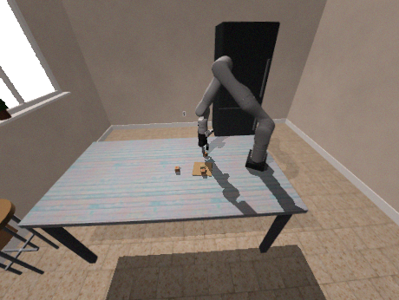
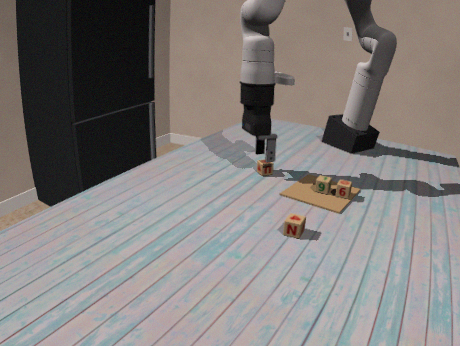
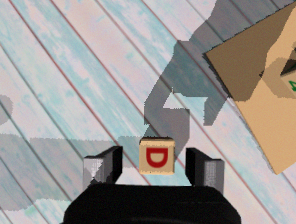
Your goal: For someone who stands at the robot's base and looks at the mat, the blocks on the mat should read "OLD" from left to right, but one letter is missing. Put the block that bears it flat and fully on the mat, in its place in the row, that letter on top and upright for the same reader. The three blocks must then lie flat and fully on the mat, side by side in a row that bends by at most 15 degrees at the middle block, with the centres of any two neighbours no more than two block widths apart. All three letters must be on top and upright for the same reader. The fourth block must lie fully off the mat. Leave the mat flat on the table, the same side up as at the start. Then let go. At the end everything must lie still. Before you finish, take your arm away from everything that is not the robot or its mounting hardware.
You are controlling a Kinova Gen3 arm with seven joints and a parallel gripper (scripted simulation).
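The red d block is 40 mm below my hand. Round my hand: green l block (160 mm to the left, 40 mm below); tan mat (160 mm to the left, 50 mm below); red o block (10 mm behind, 210 mm to the left, 40 mm below).
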